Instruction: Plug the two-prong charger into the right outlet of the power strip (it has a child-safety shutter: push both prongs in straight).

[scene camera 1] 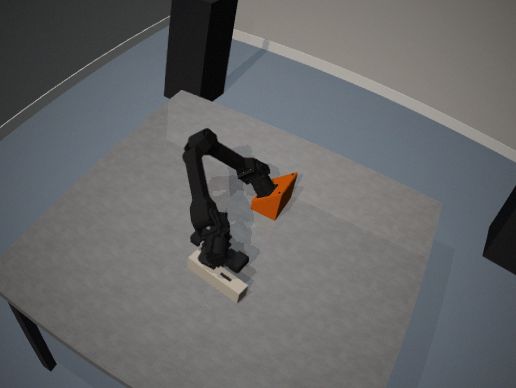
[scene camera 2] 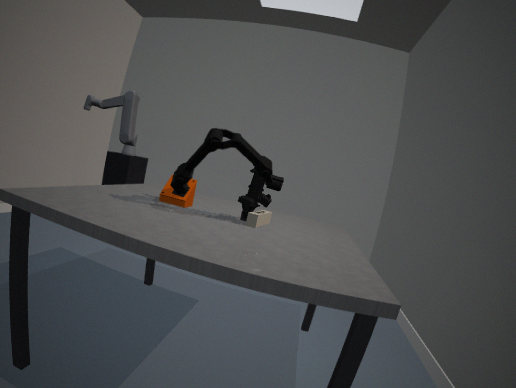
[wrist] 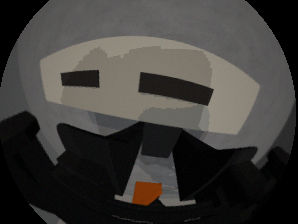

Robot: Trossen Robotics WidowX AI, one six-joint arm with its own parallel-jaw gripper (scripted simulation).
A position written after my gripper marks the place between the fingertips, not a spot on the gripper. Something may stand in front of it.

In view: my gripper [scene camera 1: 218, 263], a dark charger [wrist: 159, 140] and a cream power strip [wrist: 119, 60].
My gripper is seen too in the wrist view [wrist: 158, 125].
